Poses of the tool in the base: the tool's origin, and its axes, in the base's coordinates. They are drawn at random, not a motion.
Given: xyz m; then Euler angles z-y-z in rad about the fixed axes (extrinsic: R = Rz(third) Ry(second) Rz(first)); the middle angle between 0 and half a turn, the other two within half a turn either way.
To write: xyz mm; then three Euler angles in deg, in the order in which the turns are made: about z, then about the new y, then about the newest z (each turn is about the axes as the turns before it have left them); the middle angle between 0 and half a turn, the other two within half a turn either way. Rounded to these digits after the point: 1 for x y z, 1 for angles.
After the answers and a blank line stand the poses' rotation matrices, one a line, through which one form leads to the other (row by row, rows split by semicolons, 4 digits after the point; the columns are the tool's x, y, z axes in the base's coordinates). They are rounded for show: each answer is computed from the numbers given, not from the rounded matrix.
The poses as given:
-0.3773, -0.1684, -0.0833, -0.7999, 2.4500, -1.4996
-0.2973, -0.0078, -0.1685, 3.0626, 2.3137, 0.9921
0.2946, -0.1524, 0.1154, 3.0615, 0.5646, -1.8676
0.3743, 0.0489, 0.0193, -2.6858, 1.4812, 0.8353
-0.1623, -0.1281, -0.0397, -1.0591, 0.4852, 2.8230
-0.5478, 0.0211, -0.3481, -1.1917, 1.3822, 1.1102
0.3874, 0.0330, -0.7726, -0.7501, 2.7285, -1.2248
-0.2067, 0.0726, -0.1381, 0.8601, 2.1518, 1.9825
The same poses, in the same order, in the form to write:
-377.3, -168.4, -83.3, -85.9, 140.4, -45.8
-297.3, -7.8, -168.5, 56.8, 132.6, 175.5
294.6, -152.4, 115.4, -107.0, 32.3, 175.4
374.3, 48.9, 19.3, 47.9, 84.9, -153.9
-162.3, -128.1, -39.7, 161.7, 27.8, -60.7
-547.8, 21.1, -348.1, 63.6, 79.2, -68.3
387.4, 33.0, -772.6, -70.2, 156.3, -43.0
-206.7, 72.6, -138.1, 113.6, 123.3, 49.3

-0.7536 0.6557 0.0454; 0.4843 0.6006 -0.6361; -0.4444 -0.4575 -0.7702
0.3027 0.8638 0.4028; 0.6077 -0.5005 0.6166; 0.7342 0.0581 -0.6764
0.3228 -0.9334 -0.1565; 0.7819 0.3562 -0.5117; 0.5334 0.0428 0.8448
0.2725 0.6922 0.6683; -0.3549 -0.5733 0.7385; 0.8943 -0.4384 0.0895
-0.1382 -0.8858 -0.4429; 0.9637 -0.2234 0.1461; -0.2284 -0.4066 0.8846
0.8630 -0.2541 0.4366; -0.3508 0.3205 0.8799; -0.3635 -0.9125 0.1875
-0.8686 0.4765 0.1361; 0.3992 0.8355 -0.3777; -0.2937 -0.2737 -0.9159
-0.5513 -0.7643 -0.3345; -0.6314 0.1202 0.7661; -0.5453 0.6335 -0.5489

